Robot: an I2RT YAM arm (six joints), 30 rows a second.
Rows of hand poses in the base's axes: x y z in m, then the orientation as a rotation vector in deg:
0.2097, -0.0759, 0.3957, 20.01, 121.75, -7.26
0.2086, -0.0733, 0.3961, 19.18, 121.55, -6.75
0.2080, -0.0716, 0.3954, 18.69, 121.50, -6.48
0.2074, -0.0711, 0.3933, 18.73, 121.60, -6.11
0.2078, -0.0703, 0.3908, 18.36, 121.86, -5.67
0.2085, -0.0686, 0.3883, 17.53, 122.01, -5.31
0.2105, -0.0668, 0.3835, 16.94, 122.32, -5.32
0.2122, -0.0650, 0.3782, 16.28, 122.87, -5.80
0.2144, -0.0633, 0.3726, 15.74, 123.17, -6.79
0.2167, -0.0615, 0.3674, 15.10, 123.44, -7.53
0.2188, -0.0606, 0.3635, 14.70, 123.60, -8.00
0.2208, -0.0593, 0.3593, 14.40, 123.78, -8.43
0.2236, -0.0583, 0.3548, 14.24, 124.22, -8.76
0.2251, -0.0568, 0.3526, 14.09, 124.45, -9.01
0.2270, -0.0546, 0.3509, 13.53, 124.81, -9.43
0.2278, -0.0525, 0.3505, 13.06, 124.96, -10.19
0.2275, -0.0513, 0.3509, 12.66, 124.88, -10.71
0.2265, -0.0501, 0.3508, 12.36, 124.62, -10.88
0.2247, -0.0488, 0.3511, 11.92, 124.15, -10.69
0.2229, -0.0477, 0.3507, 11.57, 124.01, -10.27
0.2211, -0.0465, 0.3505, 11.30, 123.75, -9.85
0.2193, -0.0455, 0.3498, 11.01, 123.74, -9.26
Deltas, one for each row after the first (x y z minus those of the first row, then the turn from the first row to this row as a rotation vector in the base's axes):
-0.0011, 0.0026, 0.0004, 0.00, -0.32, 0.78
-0.0017, 0.0043, -0.0003, -0.02, -0.43, 1.23
-0.0023, 0.0048, -0.0024, 0.27, -0.39, 1.35
-0.0019, 0.0056, -0.0049, 0.47, -0.21, 1.81
-0.0012, 0.0073, -0.0074, 0.42, -0.15, 2.55
0.0008, 0.0091, -0.0122, 0.22, 0.13, 2.99
0.0025, 0.0109, -0.0175, -0.31, 0.71, 3.32
0.0047, 0.0126, -0.0231, -1.18, 1.13, 3.34
0.0070, 0.0144, -0.0283, -1.91, 1.49, 3.53
0.0091, 0.0153, -0.0322, -2.38, 1.71, 3.64
0.0111, 0.0166, -0.0364, -2.77, 1.94, 3.70
0.0139, 0.0176, -0.0409, -3.00, 2.42, 3.72
0.0154, 0.0191, -0.0431, -3.19, 2.69, 3.74
0.0173, 0.0213, -0.0448, -3.65, 3.09, 4.00
0.0181, 0.0234, -0.0452, -4.34, 3.35, 4.05
0.0178, 0.0246, -0.0448, -4.88, 3.35, 4.13
0.0168, 0.0258, -0.0449, -5.15, 3.12, 4.26
0.0150, 0.0271, -0.0446, -5.27, 2.62, 4.61
0.0132, 0.0282, -0.0450, -5.14, 2.41, 5.02
0.0114, 0.0294, -0.0452, -5.00, 2.08, 5.36
0.0096, 0.0304, -0.0459, -4.70, 1.97, 5.79

